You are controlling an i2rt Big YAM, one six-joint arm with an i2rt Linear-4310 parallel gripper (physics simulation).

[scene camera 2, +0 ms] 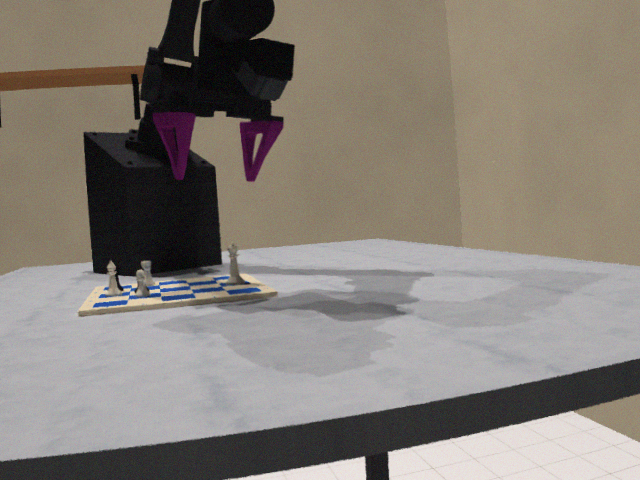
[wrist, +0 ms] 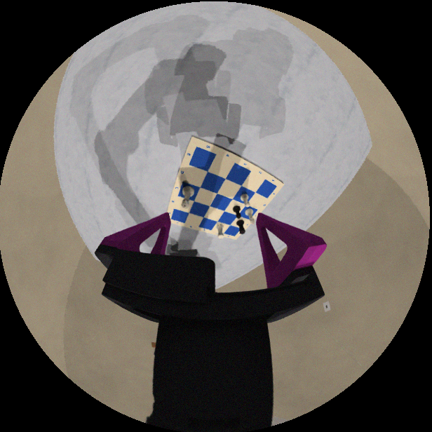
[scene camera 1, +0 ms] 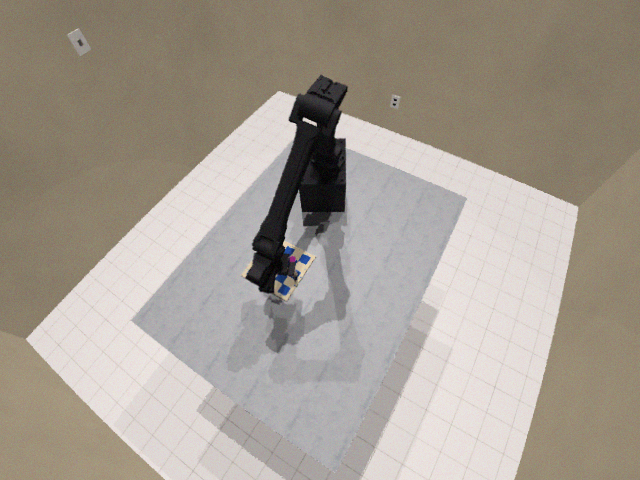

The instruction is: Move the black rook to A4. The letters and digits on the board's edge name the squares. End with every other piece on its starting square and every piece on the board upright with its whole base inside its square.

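Where they show: gripper, fingertip midpoint: (scene camera 2: 216, 180); arm's base at its link origin: (scene camera 2: 157, 147) (scene camera 1: 327, 159).
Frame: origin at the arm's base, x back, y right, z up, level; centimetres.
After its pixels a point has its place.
Note:
The chessboard (scene camera 1: 312, 257) @[z -22.8, x -30.2, y -13.2 cm] (scene camera 2: 103, 311) @[z -23.1, x -52.7, y 3.0 cm] (wrist: 195, 141) lies on the table. In the wrist view, two dark pieces (wrist: 237, 211) (wrist: 241, 226) stand close together at its lower right; I cannot tell which is the black rook. White pieces (wrist: 245, 199) (wrist: 250, 215) stand beside them, and another white piece (wrist: 220, 230) stands by the lower edge. A tall white piece (scene camera 2: 234, 266) @[z -20.5, x -40.8, y -11.9 cm] (wrist: 187, 192) stands at the left edge in the wrist view. Square A4 (wrist: 194, 220) is cream and bears no piece. My gripper (scene camera 2: 215, 179) @[z -9.8, x -46.9, y -10.2 cm] (wrist: 213, 217) is open and empty, high above the board.
The arm's black base (scene camera 1: 323, 196) @[z -12.4, x -8.6, y -3.6 cm] (scene camera 2: 155, 217) @[z -13.6, x -11.2, y 0.3 cm] stands behind the board. The table's dark front edge (scene camera 2: 310, 436) @[z -24.1, x -90.0, y -12.8 cm] shows in the second scene view. Arm shadows fall across the table and part of the board. The arm hides part of the board in the first scene view.

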